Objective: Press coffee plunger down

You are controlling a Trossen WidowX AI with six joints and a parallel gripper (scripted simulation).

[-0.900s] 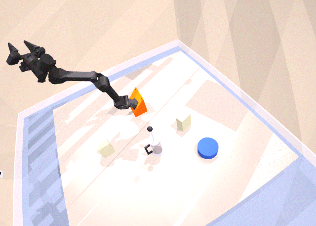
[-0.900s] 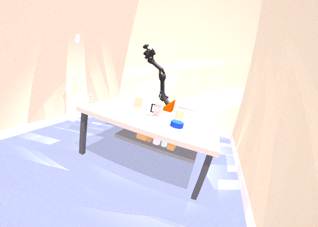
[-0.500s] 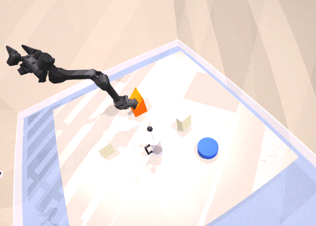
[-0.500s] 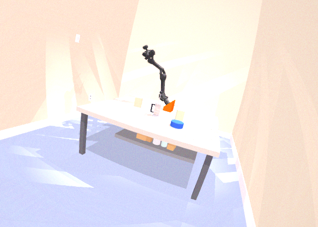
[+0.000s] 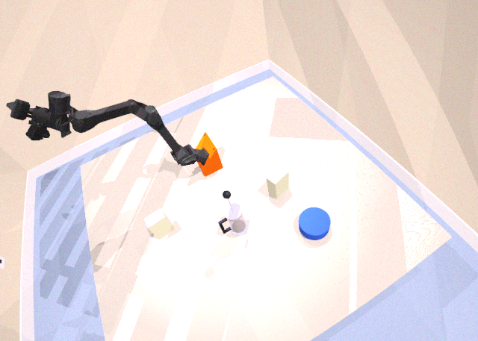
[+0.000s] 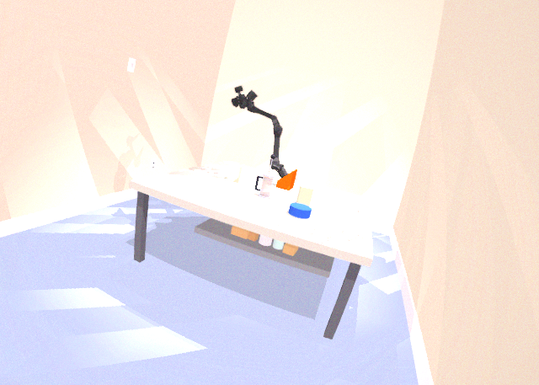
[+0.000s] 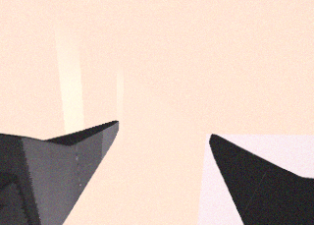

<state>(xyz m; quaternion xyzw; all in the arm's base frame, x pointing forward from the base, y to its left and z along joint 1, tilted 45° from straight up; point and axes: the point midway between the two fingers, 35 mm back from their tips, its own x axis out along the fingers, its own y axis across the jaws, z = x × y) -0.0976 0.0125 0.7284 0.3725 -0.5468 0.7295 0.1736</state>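
Right now the coffee press is 53 cm ahead of my gripper tip, 48 cm below it and 46 cm to the left of it. From my gripper tip the other things lie so: blue disc 72 cm to the left, 71 cm ahead, 58 cm below.
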